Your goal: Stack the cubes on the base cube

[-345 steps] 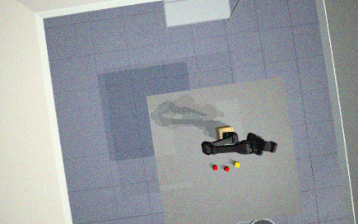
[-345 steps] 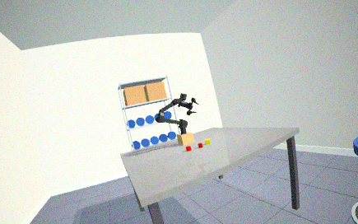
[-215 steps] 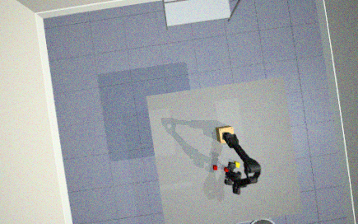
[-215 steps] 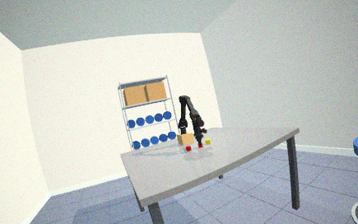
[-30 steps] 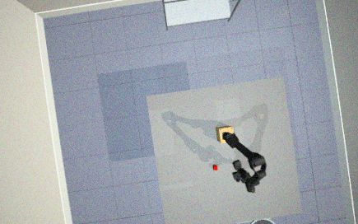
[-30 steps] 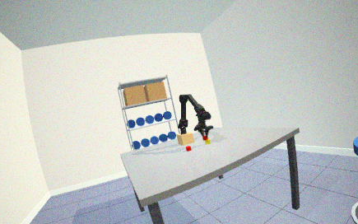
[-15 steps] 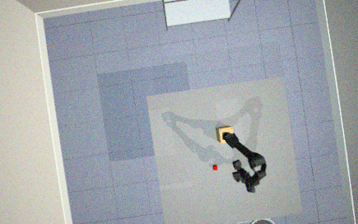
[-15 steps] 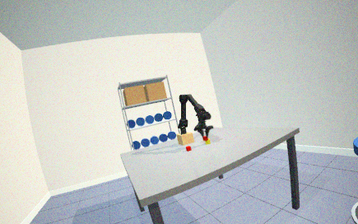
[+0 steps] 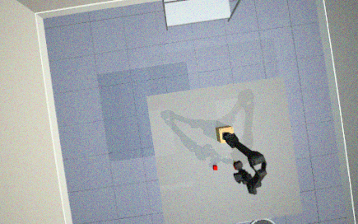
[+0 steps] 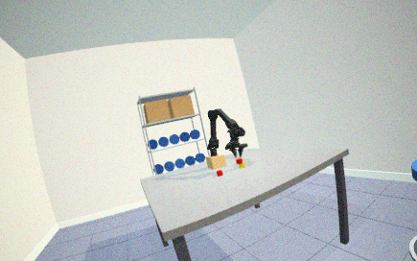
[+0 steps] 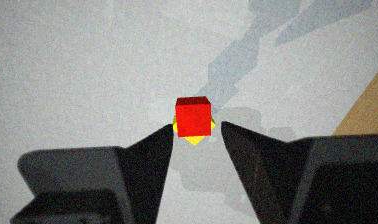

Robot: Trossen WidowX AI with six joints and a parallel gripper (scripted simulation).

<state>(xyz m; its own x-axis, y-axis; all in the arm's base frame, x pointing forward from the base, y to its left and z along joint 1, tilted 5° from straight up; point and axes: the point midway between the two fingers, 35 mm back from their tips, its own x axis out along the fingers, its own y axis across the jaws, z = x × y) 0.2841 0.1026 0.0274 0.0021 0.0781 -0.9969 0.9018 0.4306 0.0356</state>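
Right now my gripper tip is 3 cm above the red cube. Also, from my gripper tip: yellow cube: 7 cm below, 2 cm to the left, 1 cm behind.
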